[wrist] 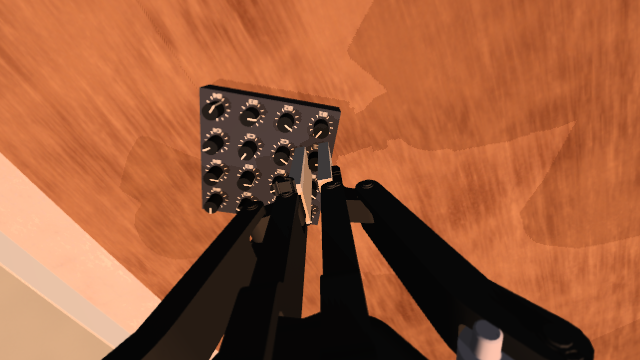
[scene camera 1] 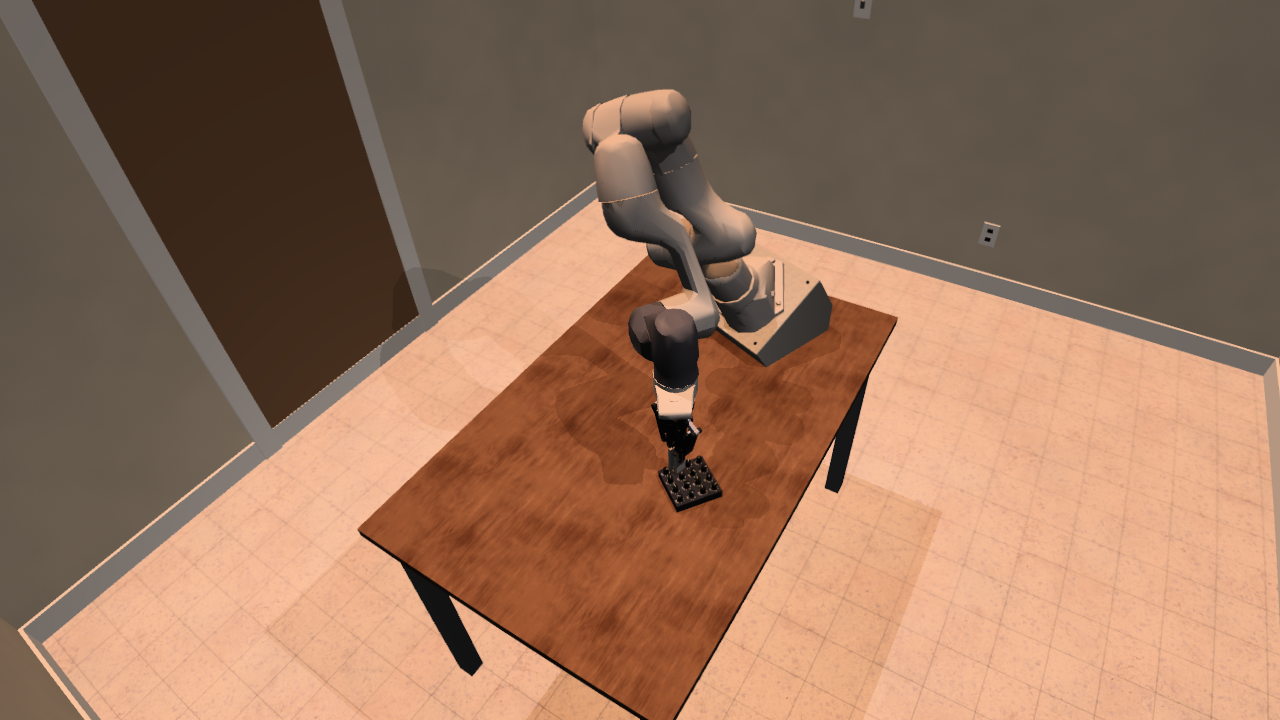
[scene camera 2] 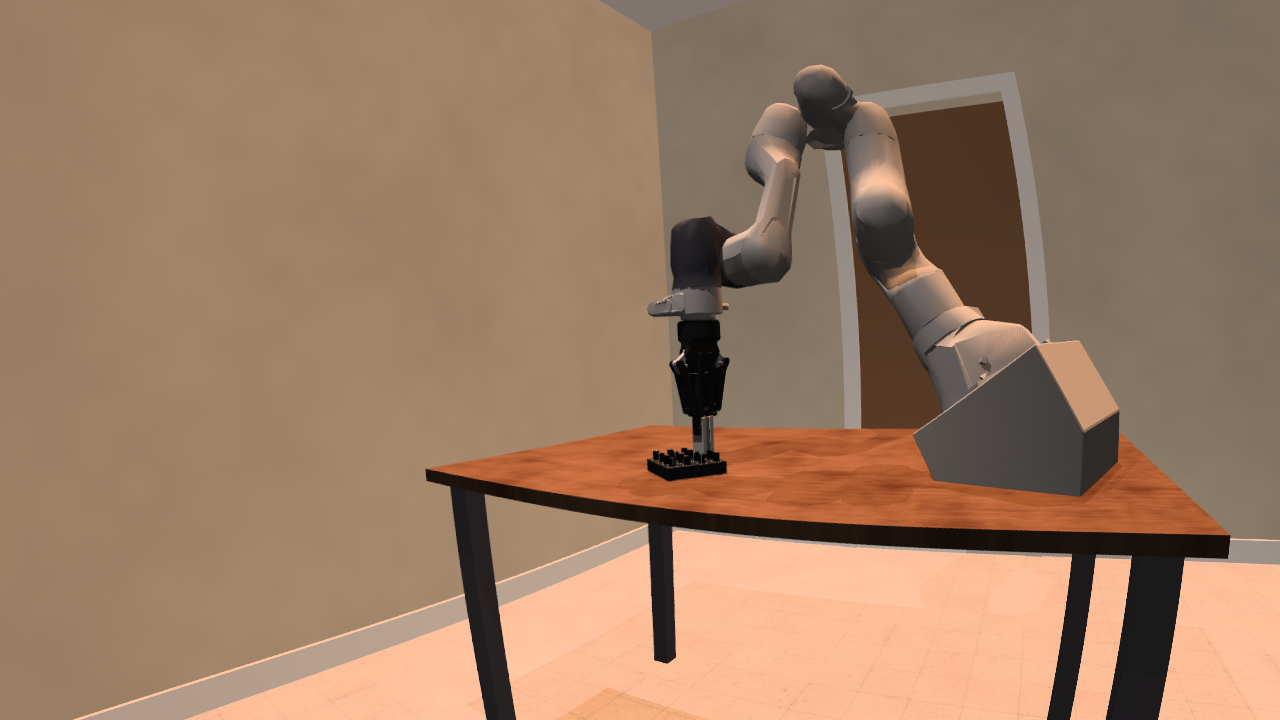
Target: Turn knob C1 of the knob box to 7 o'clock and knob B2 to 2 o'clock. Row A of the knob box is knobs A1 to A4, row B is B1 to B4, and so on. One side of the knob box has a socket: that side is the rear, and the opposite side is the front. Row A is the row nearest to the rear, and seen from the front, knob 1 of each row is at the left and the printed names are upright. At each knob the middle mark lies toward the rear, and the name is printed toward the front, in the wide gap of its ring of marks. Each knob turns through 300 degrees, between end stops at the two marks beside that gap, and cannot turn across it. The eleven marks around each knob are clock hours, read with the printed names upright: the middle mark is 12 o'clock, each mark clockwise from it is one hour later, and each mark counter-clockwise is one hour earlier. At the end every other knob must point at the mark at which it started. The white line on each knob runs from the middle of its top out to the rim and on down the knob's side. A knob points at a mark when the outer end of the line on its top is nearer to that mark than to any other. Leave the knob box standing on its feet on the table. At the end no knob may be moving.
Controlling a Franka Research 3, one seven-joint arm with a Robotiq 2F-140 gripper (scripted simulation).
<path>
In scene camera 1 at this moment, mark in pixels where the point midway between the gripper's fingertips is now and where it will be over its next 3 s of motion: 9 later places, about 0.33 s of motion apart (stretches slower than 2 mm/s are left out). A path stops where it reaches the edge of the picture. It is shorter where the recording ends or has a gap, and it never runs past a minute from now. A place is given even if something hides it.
The gripper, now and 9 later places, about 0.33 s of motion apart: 677,467; 677,467; 677,465; 677,460; 677,457; 676,455; 676,444; 677,431; 676,420; 676,419
</path>
